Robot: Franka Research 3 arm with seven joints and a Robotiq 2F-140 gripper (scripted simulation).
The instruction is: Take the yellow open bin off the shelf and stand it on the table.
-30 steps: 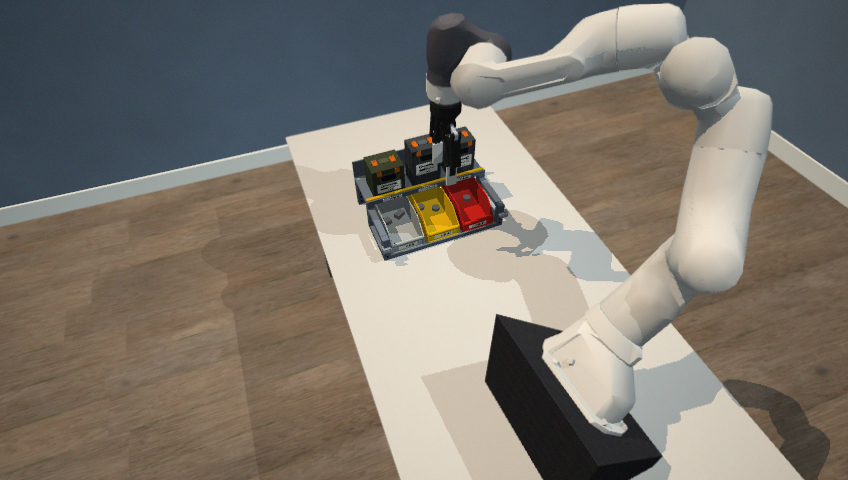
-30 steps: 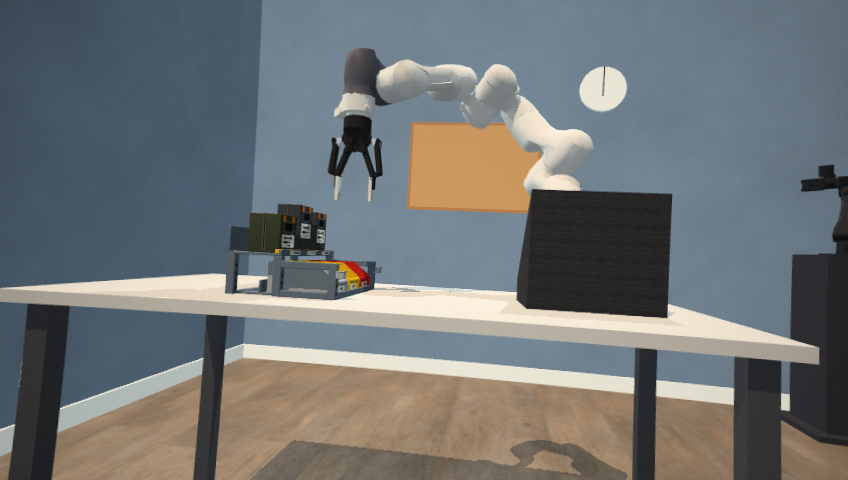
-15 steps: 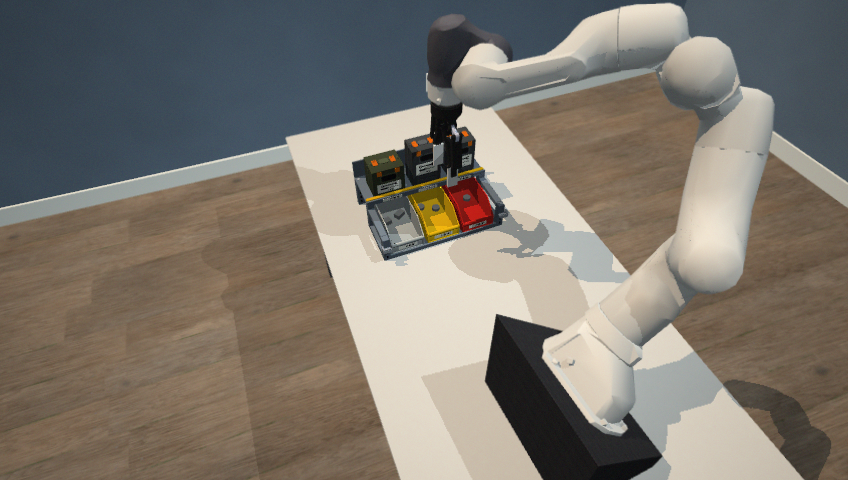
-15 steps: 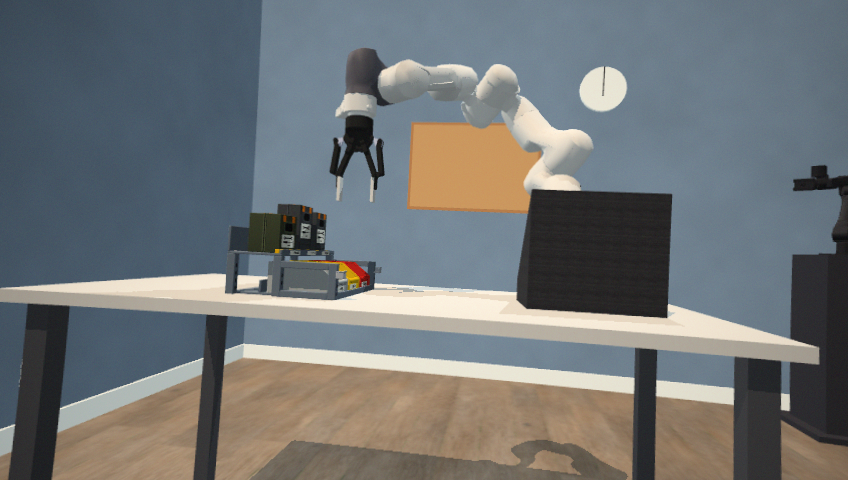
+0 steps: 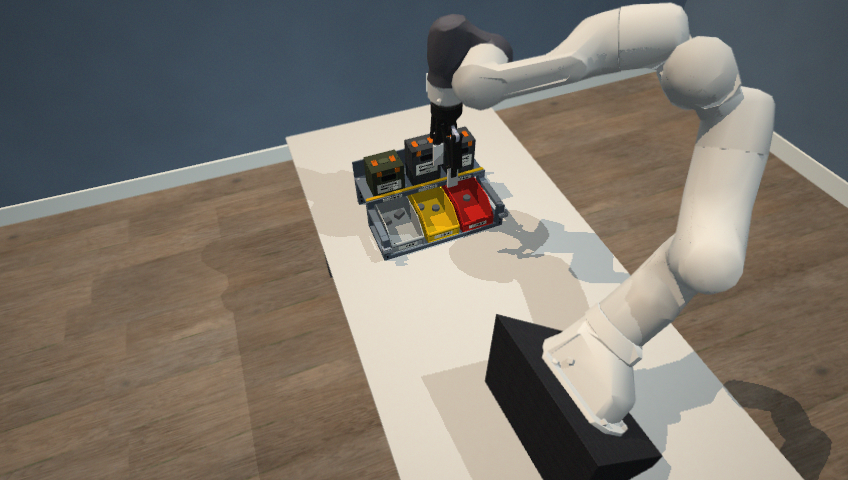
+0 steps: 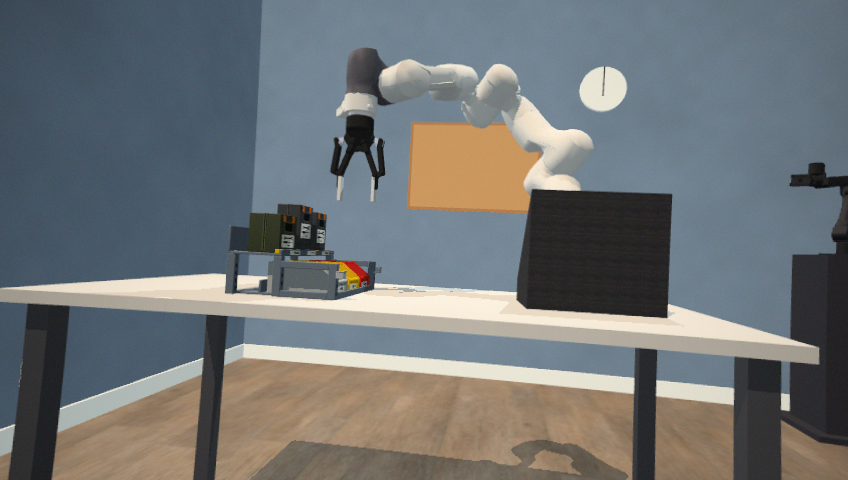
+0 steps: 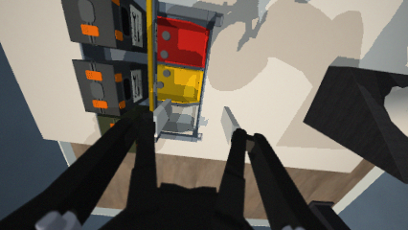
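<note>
The yellow open bin is 80 mm ahead of my hand and 230 mm below it. Also, from my hand: grey bin (80 mm ahead, 110 mm to the left, 230 mm below); then red bin (80 mm ahead, 110 mm to the right, 230 mm below).
</note>
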